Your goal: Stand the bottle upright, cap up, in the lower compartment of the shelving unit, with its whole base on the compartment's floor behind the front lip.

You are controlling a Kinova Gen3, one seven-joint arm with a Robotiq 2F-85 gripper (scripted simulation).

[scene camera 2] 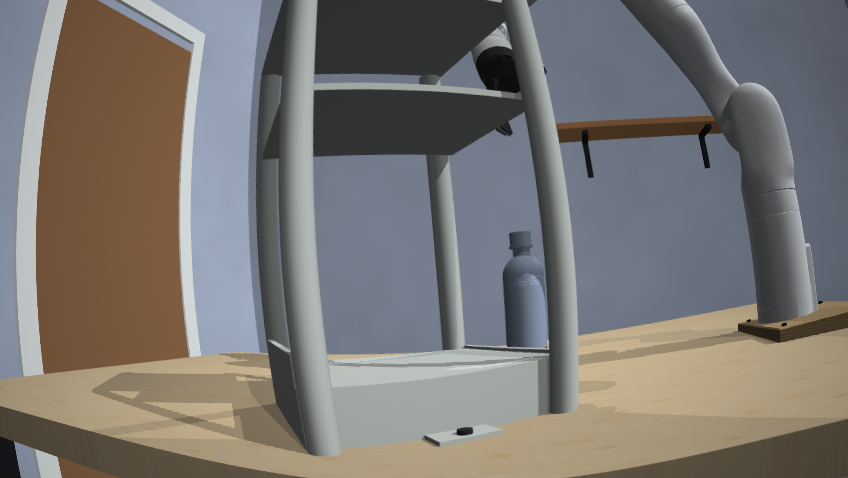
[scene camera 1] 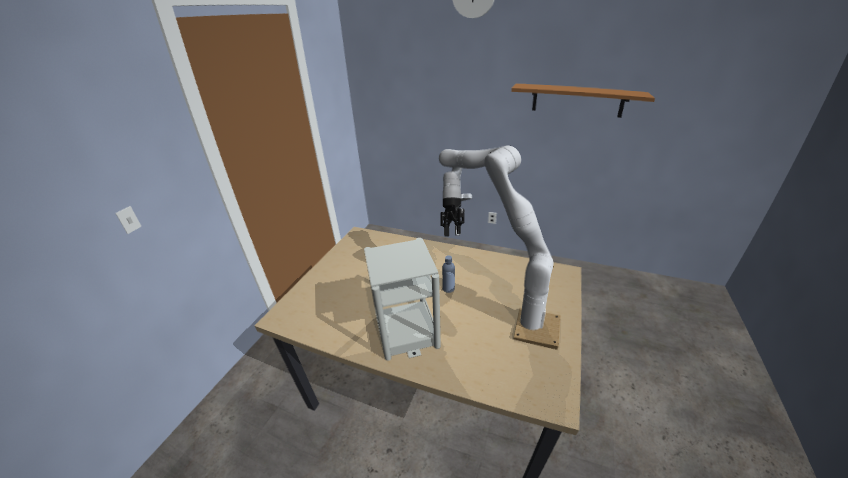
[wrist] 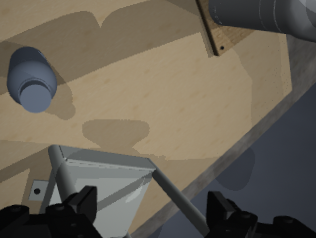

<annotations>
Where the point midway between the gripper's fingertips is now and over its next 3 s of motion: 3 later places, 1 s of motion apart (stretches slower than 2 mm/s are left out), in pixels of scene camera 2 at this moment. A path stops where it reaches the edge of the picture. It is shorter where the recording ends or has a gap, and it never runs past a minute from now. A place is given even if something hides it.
The gripper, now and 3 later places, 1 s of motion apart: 522, 114; 523, 133; 506, 146; 503, 157
</annotations>
